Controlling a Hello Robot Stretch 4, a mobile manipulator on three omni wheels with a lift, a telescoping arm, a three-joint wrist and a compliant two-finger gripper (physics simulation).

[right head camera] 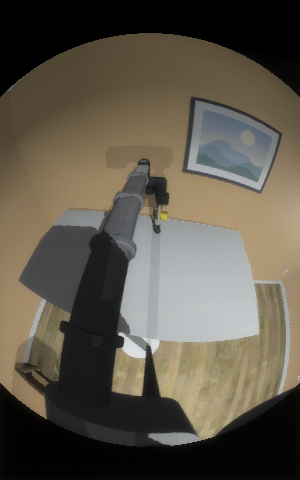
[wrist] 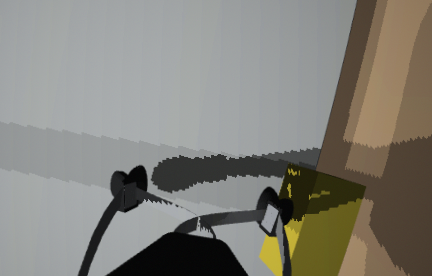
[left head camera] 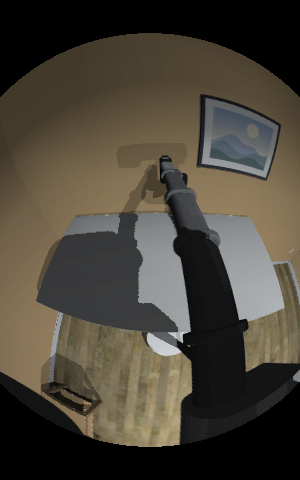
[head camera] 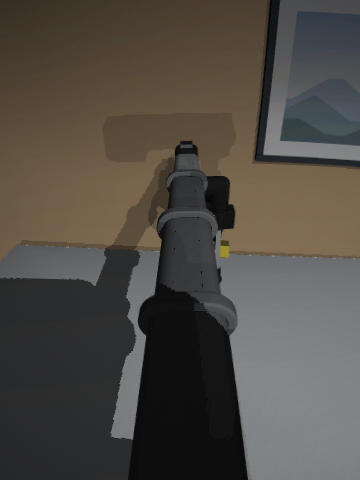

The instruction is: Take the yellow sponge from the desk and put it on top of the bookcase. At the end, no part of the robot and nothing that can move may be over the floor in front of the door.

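Pixels of known places: gripper, fingertip midpoint: (right head camera: 157, 225) (wrist: 202, 191); robot's base, origin of the base link: (right head camera: 139, 337) (left head camera: 166, 335).
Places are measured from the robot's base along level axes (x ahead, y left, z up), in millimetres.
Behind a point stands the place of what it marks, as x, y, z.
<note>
The yellow sponge (head camera: 224, 249) {799, -131, 964} (right head camera: 163, 215) {799, -125, 962} (wrist: 325, 235) {834, -103, 967} is at the far edge of the grey desk (head camera: 300, 350) {418, -293, 922} (left head camera: 255, 280) {240, -487, 922} (right head camera: 210, 290) {298, -382, 922} (wrist: 200, 75) {698, 26, 922}, close to the wall. In the wrist view it covers part of that edge; whether it overhangs is unclear. My gripper (right head camera: 157, 222) {720, -88, 938} (wrist: 202, 191) {720, -88, 938} is open, low over the desk, with no object between its fingers. The sponge lies outside them, beside the right finger in the wrist view, which overlaps its near side. The arm hides much of the gripper in the head view. I cannot make out the bookcase or the door.
The tan wall (head camera: 125, 75) {895, 168, 1525} (left head camera: 100, 125) {913, 328, 1568} (right head camera: 90, 120) {915, 341, 1611} with a framed picture (head camera: 325, 110) {809, -386, 1435} (left head camera: 240, 137) {801, -455, 1513} (right head camera: 232, 145) {802, -457, 1504} stands behind the desk. A white round object (left head camera: 162, 345) {-87, 53, 187} (right head camera: 141, 346) {-75, -37, 187} is at the near desk edge. A brown wooden frame (left head camera: 92, 407) {-978, 778, 205} stands low at the left.
</note>
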